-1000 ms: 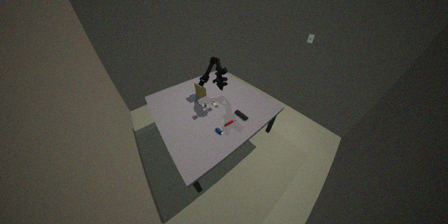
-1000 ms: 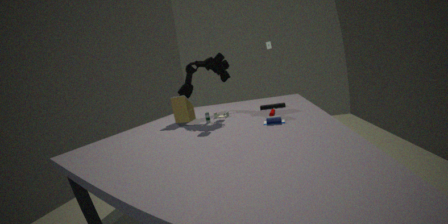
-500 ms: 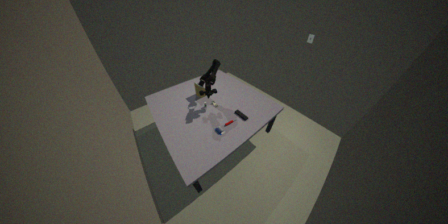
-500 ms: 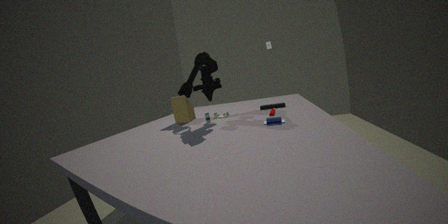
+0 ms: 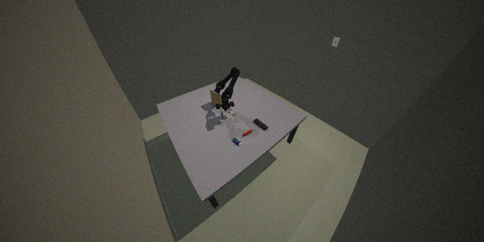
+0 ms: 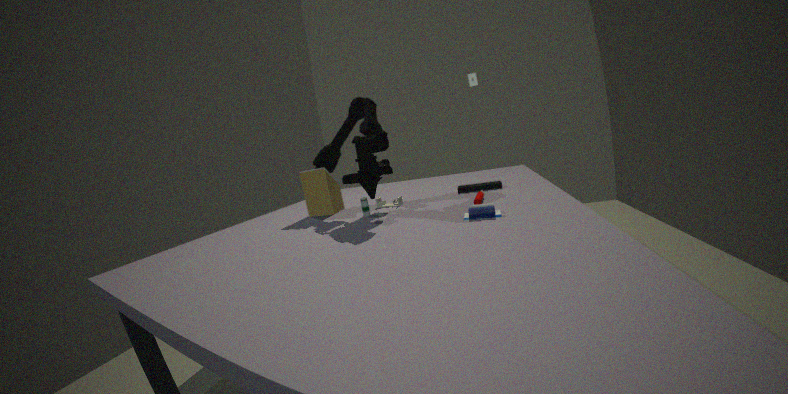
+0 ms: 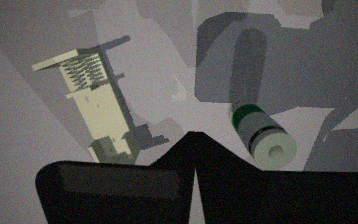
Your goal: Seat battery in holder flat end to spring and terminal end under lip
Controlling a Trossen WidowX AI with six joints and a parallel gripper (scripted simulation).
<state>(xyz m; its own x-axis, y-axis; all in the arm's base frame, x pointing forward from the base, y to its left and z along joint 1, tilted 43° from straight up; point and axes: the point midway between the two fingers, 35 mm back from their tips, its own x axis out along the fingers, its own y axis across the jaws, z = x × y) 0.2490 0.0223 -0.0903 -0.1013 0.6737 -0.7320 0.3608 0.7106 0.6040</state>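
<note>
Right now the battery is 40 mm to the right of my gripper tip, 20 mm below it and 10 mm behind it. The rest, counted from my gripper tip: red pen-like thing 350 mm ahead, 50 mm to the left, 40 mm below; white block 360 mm ahead, 110 mm to the right, 40 mm below; black bar 350 mm ahead, 190 mm to the left, 30 mm below.
</note>
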